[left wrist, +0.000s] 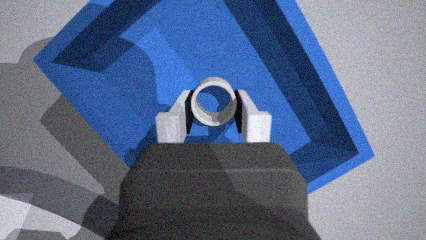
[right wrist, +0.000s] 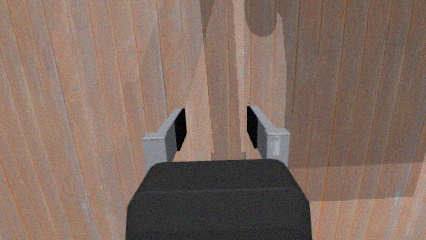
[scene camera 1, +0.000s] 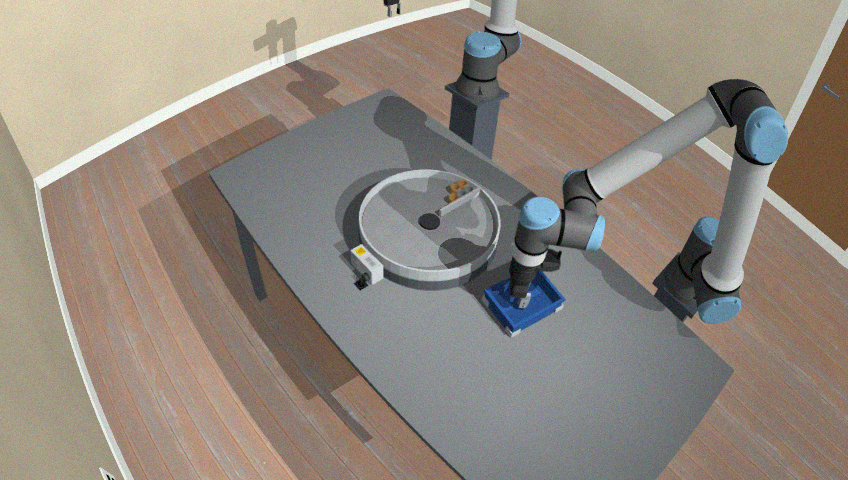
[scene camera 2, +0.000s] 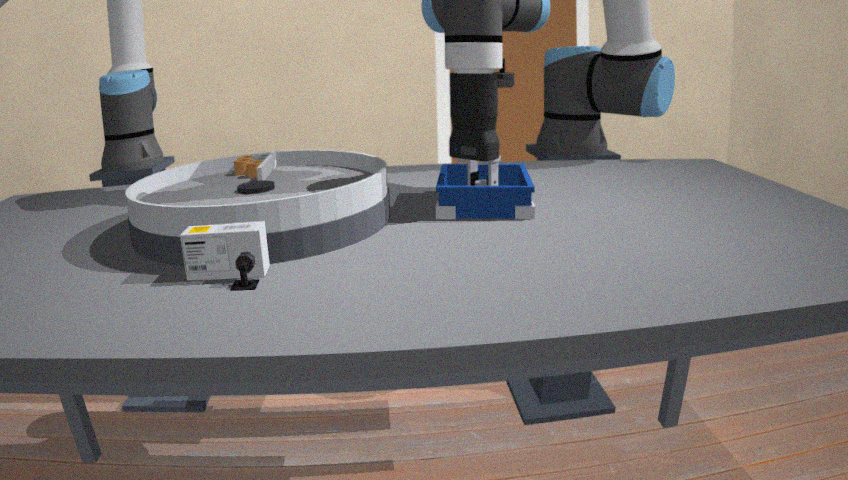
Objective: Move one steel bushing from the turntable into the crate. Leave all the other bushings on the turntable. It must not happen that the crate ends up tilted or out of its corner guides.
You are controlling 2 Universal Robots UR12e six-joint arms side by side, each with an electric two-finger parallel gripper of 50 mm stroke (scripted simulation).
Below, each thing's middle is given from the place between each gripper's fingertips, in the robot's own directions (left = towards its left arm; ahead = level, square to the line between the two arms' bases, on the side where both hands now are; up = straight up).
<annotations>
Right now my left hand is 1 cm above the blue crate [scene camera 2: 472, 202]. From my left hand the other things lie so: turntable [scene camera 1: 397, 221] 36 cm to the right, 8 cm ahead, 2 cm above.
Right now the turntable is 580 mm ahead of my right hand, 1200 mm to the left of it and 120 mm below it.
</annotations>
